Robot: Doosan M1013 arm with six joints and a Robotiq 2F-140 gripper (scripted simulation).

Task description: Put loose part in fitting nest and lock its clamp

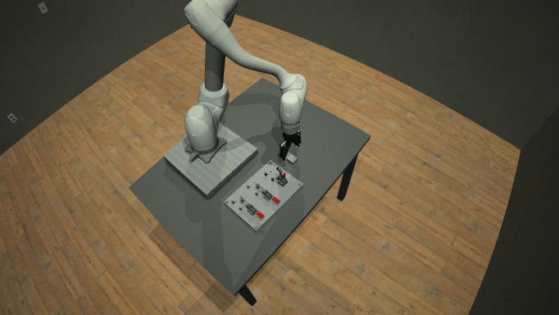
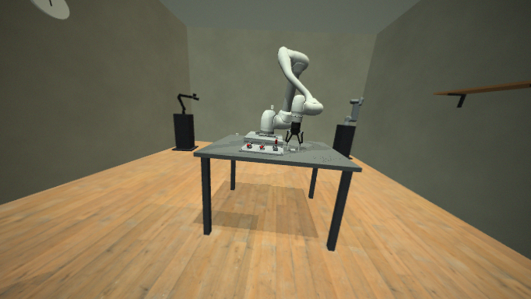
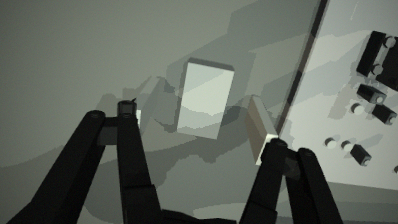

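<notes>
My gripper is now 30 mm above the loose part. The rest, counted from my hand: clamp (160 mm to the right, 40 mm ahead, 30 mm above); then fixture plate (260 mm to the right, 30 mm below, 10 mm behind).
</notes>
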